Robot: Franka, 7 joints.
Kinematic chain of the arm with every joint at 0, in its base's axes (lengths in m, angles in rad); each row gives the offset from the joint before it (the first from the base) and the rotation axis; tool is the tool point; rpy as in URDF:
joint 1: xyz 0 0 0.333 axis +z
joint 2: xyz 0 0 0 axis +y
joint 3: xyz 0 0 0.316 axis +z
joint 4: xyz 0.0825 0 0 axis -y
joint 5: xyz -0.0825 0 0.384 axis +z
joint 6: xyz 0 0 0 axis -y
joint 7: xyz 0.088 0 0 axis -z
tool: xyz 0 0 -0.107 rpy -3.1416 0 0
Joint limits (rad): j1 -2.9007..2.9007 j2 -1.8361..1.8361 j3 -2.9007..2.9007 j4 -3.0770..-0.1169 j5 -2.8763..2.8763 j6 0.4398..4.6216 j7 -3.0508..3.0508
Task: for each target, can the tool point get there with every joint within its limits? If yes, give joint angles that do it. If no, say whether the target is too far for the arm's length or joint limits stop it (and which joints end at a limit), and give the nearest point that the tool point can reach.
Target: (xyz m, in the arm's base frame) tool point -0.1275 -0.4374 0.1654
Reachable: yes | joints 2.4093 -1.0869 2.2899 -2.5240 0.7097 3.8986 1.3198
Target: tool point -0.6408 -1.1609 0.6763
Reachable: no: too far | nearest point -0.4013 -0.7271 0.5480 | short by 0.512 m
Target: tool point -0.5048 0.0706 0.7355
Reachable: yes | joints -2.2942 0.0630 -0.8173 -1.3127 -0.8877 1.1103 -1.2021
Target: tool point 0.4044 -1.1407 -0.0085
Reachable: no: too far | nearest point 0.2759 -0.7782 0.1000 | short by 0.400 m
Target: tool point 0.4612 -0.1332 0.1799
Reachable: yes | joints 0.5104 0.6579 -0.5607 -2.4555 0.8586 3.6480 -2.3627
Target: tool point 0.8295 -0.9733 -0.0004
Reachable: no: too far | nearest point 0.5385 -0.6318 0.1166 | short by 0.464 m
